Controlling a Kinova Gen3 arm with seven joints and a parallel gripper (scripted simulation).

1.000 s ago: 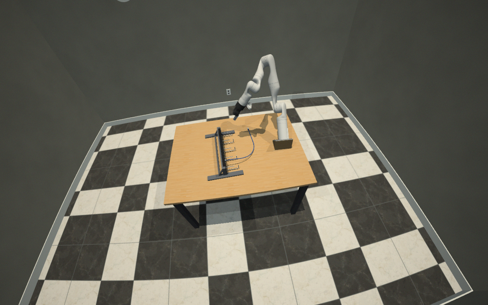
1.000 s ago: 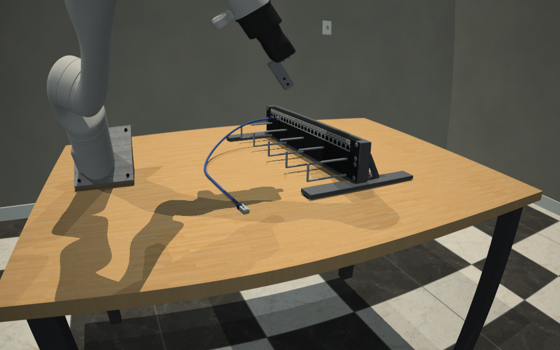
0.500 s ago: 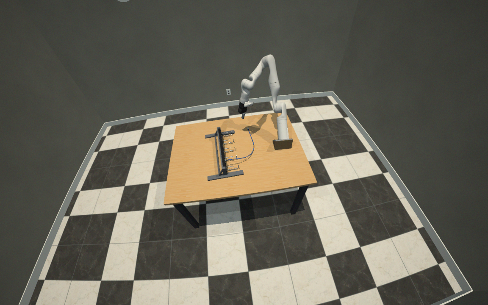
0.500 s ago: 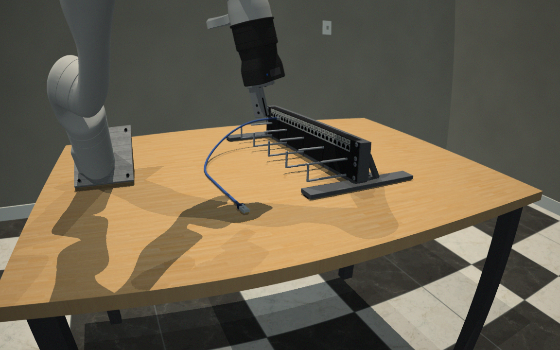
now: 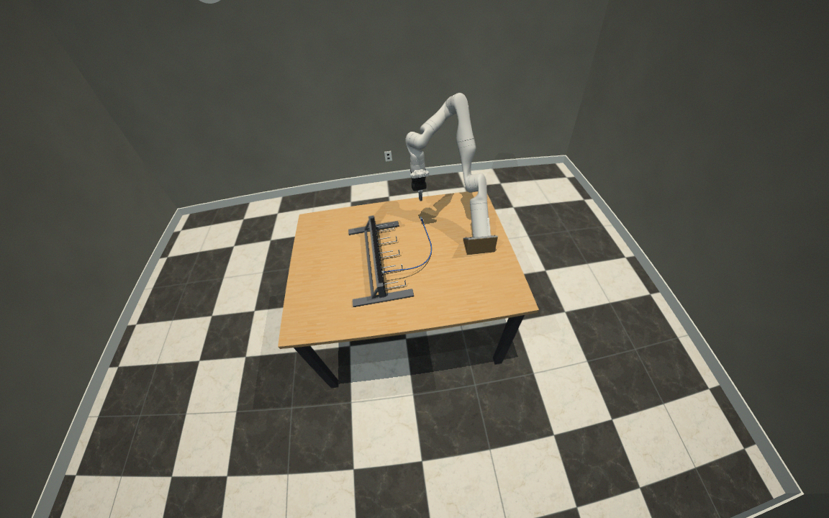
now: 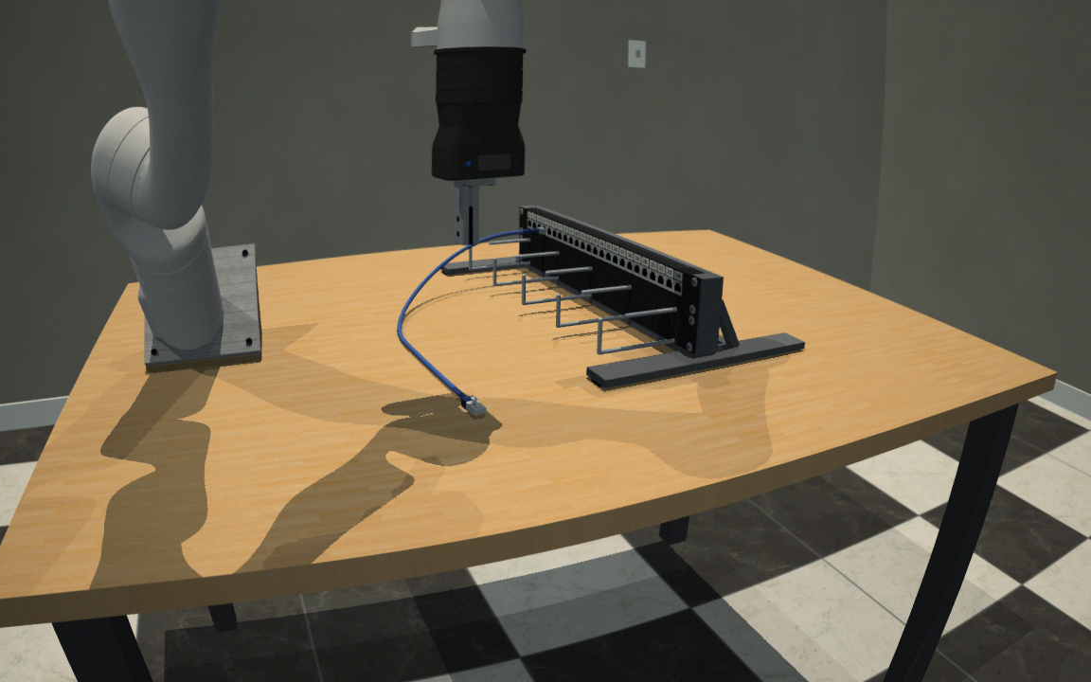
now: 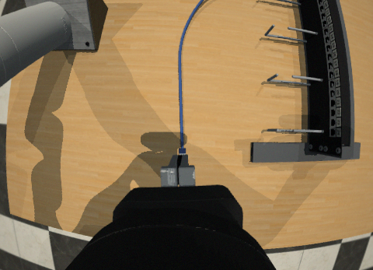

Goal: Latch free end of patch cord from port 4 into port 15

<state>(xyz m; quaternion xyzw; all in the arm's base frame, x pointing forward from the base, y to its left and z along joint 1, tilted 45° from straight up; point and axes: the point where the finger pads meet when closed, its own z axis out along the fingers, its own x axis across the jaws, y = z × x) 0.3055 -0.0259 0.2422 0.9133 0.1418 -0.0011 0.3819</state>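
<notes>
Right now the plug is 170 mm below my hand and 20 mm to the right of it.
</notes>
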